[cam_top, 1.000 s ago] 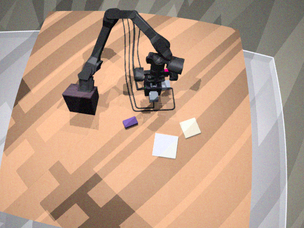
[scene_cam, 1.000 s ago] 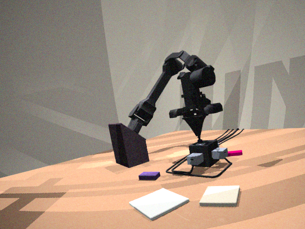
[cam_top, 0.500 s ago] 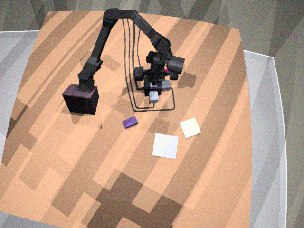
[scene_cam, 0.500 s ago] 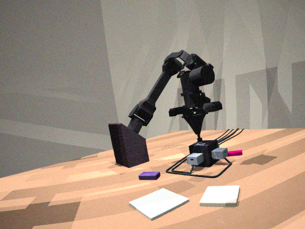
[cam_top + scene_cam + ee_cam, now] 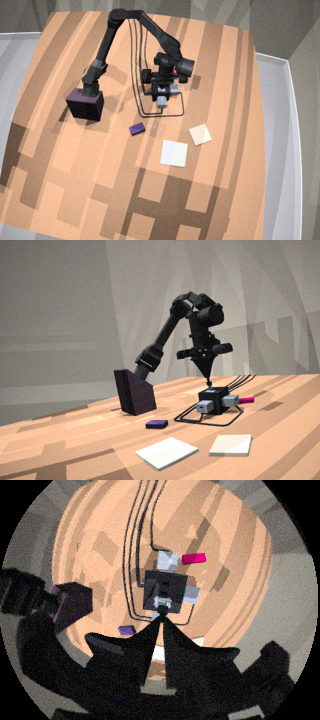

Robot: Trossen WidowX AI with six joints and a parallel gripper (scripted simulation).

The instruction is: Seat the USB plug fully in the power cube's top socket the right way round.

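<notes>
My gripper tip is 5 cm above the USB socket and 1 cm to the right of it. From my gripper tip the other things lie so: purple block (17 cm to the right, 11 cm below, 8 cm behind); then grey USB plug (2 cm below); then pink block (13 cm to the left, 12 cm below, 5 cm ahead).
</notes>
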